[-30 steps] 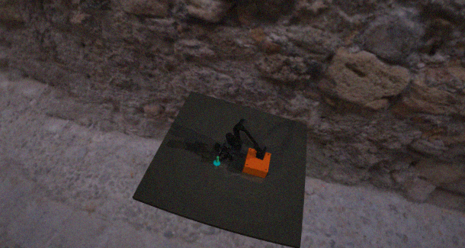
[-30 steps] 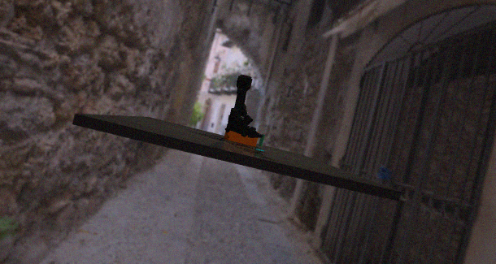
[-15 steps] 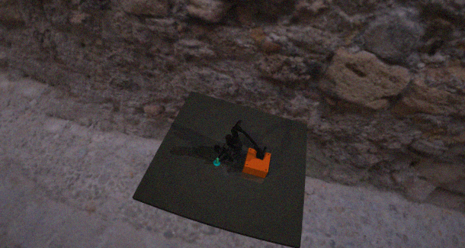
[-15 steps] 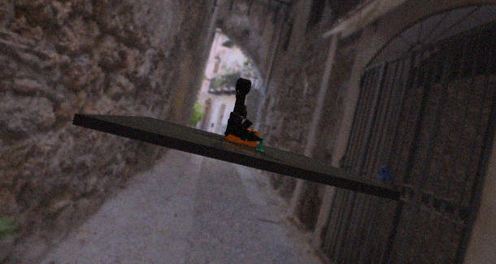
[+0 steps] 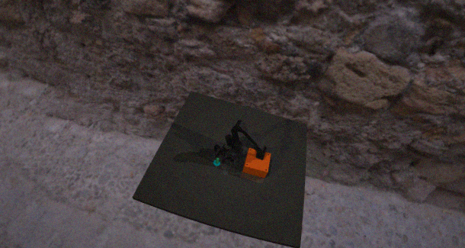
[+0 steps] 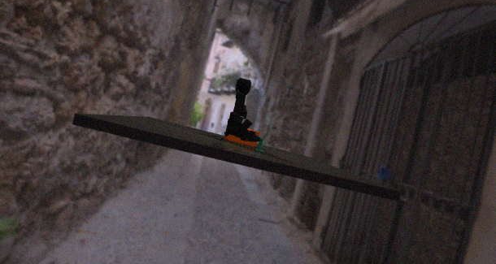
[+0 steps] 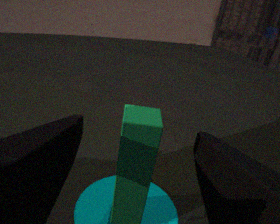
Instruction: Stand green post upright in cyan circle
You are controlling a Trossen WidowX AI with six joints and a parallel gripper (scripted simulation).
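The green post is 2 cm below my gripper tip. From my gripper tip the other things lie so: cyan circle 5 cm below.
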